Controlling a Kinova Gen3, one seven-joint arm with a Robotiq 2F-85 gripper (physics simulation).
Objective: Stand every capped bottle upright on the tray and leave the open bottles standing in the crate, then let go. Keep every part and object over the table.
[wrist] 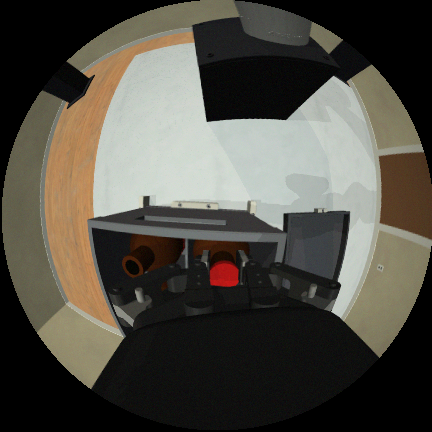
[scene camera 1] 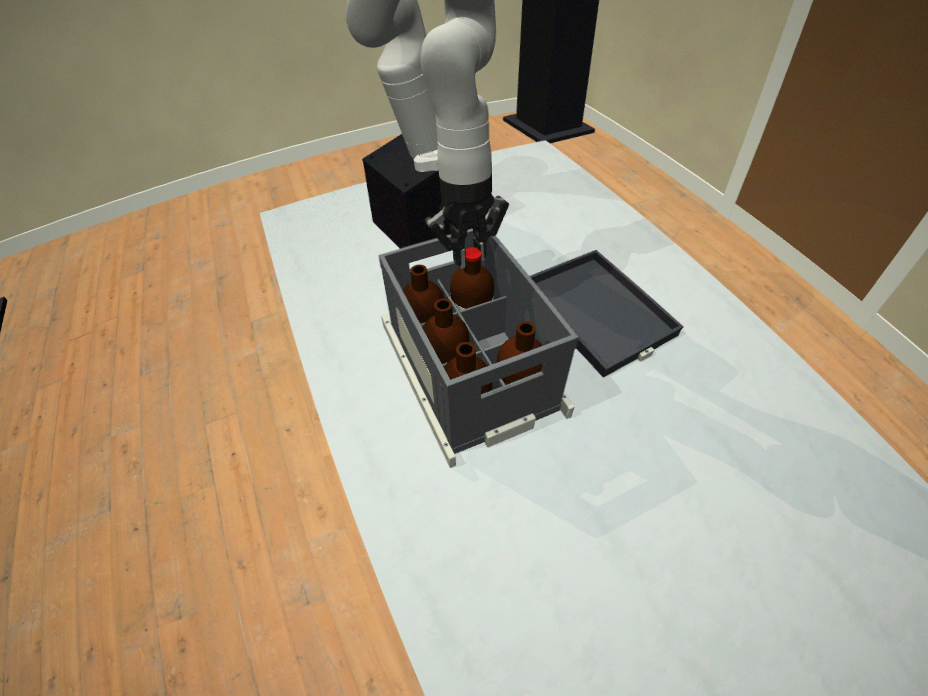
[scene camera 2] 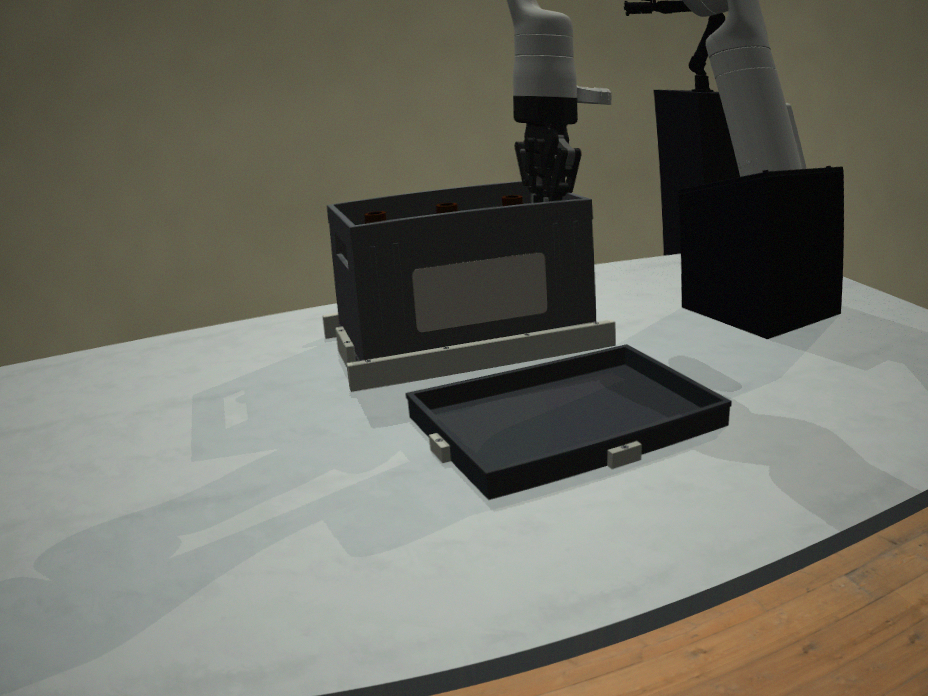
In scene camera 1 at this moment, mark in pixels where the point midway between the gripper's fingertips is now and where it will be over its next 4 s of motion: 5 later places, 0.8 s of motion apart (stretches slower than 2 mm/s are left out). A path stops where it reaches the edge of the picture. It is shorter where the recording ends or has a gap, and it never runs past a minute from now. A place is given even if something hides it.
My gripper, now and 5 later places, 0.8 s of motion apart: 470, 262; 490, 231; 471, 246; 471, 268; 470, 268; 471, 255
